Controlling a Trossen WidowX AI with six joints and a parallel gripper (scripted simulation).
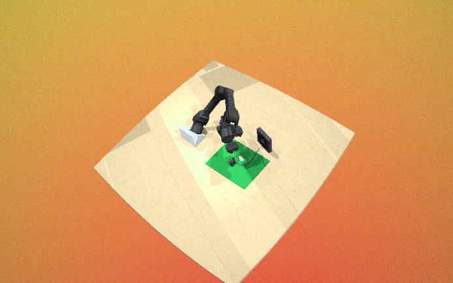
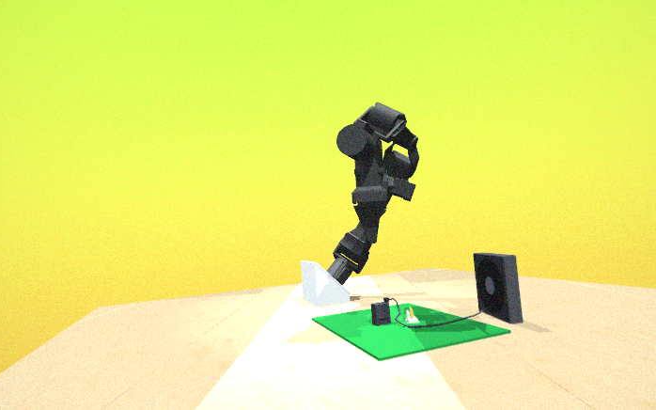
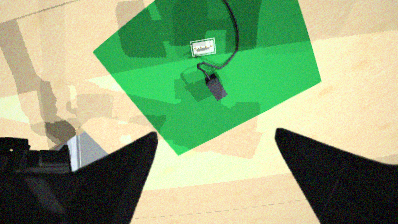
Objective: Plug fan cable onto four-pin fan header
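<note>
Now: the dark fan plug 130 mm below my gripper tip, 10 mm to the right of it and 10 mm ahead of it. From my gripper tip the other things lie so: green board: 170 mm below, 30 mm ahead, 20 mm to the left; black fan: 190 mm to the left, 110 mm ahead, 100 mm below; white four-pin header: 160 mm below, 50 mm to the left, 30 mm ahead.
</note>
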